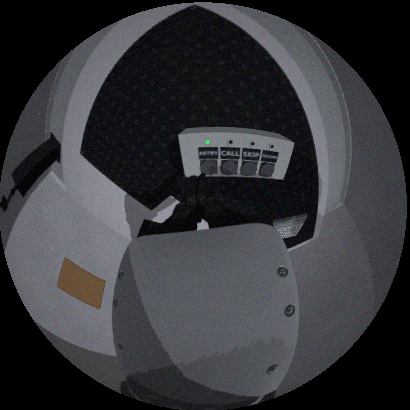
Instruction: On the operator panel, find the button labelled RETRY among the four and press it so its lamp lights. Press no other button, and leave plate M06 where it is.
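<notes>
The light grey operator panel [189, 155] stands on the dark perforated surface, right of centre. Its four round dark buttons sit in a row below their labels. The RETRY button [208, 168] is at the left end, and its lamp [207, 142] is lit green. The CALL button [229, 167], the SKIP button [249, 168] and the rightmost button [266, 169] have dark lamps above them. My gripper [200, 184] is shut and empty, a dark shape near the panel's lower left edge. Contact with the panel cannot be told. No marking M06 is readable.
A pale perforated piece [290, 227] lies right of the gripper, near the enclosure's edge. Pale walls [72, 120] surround the dark perforated surface [150, 95]. An orange-brown rectangle [81, 283] is at the lower left, and a black object [36, 165] at the far left.
</notes>
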